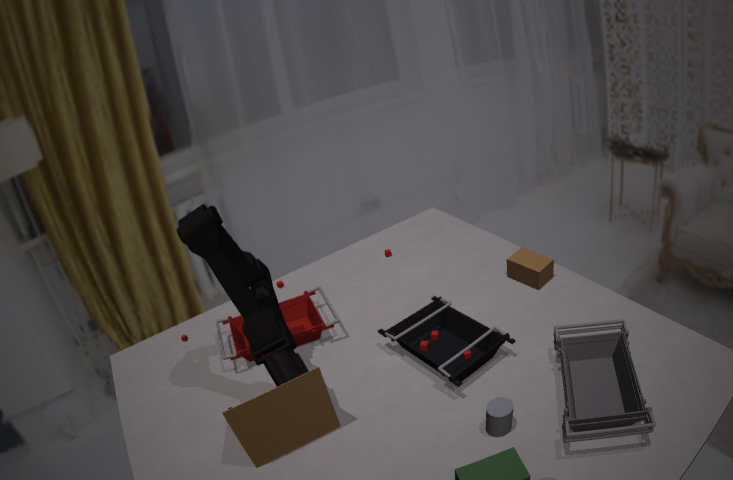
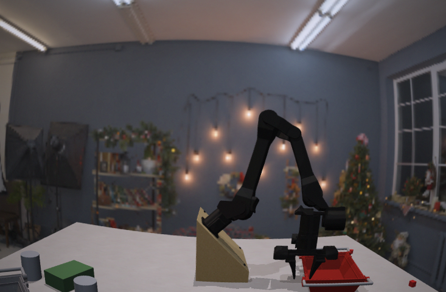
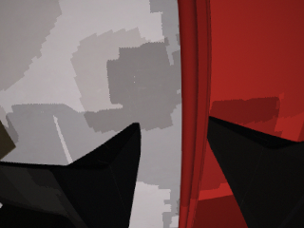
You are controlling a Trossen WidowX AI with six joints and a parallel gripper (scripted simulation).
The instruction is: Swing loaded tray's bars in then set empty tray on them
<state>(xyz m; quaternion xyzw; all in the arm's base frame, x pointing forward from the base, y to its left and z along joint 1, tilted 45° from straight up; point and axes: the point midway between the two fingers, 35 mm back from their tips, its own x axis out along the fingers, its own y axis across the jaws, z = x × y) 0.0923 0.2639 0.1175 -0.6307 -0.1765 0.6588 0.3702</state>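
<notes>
Right now the red tray is 80 mm to the left of my gripper tip, 30 mm above it and 20 mm ahead of it. The rest, counted from my gripper tip: tan box 660 mm ahead, 260 mm to the right, 20 mm above; then green block 650 mm to the right, 80 mm ahead, 10 mm above.
</notes>
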